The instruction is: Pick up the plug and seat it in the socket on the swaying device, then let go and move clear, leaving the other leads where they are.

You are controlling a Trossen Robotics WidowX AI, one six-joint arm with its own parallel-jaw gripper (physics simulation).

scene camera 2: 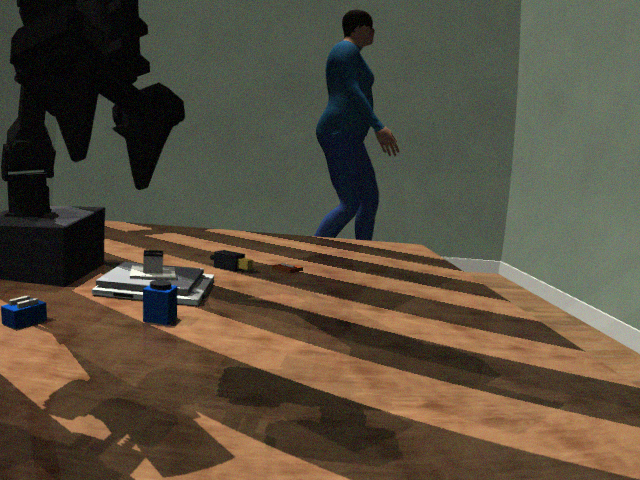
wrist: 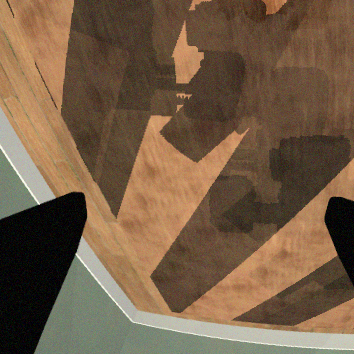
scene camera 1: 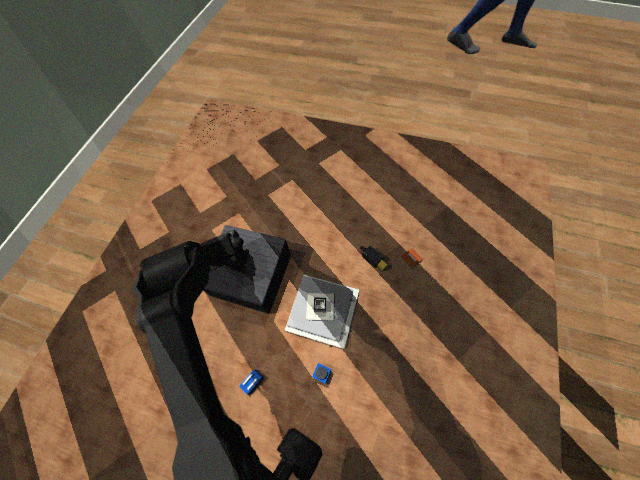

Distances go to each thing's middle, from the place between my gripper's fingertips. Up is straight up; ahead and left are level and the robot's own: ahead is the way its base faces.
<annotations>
Now: hand 60 mm past the device point(scene camera 1: 320, 308), 370 mm to the right of it and 150 mm above it.
</annotations>
